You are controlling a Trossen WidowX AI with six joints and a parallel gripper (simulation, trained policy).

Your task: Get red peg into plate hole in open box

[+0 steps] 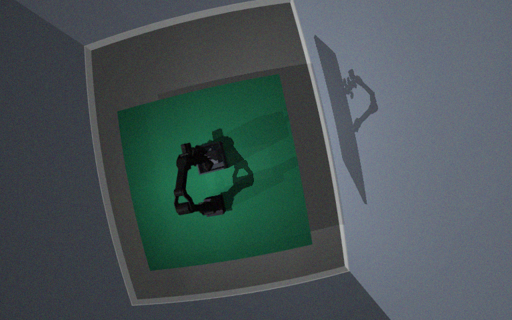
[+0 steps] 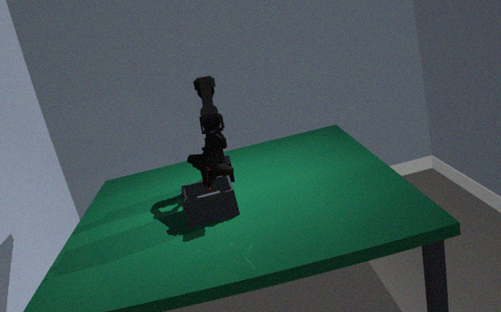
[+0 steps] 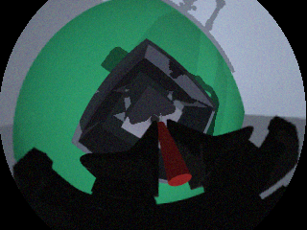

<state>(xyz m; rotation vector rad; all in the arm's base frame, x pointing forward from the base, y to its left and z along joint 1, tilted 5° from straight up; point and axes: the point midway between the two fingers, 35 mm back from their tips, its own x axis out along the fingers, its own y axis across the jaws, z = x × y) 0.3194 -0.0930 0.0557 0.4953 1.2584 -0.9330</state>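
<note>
The red peg is 2 cm to the left of my gripper tip and 2 cm above it. Also, from my gripper tip: dark grey box (8 cm below); then light grey plate (6 cm below).
</note>
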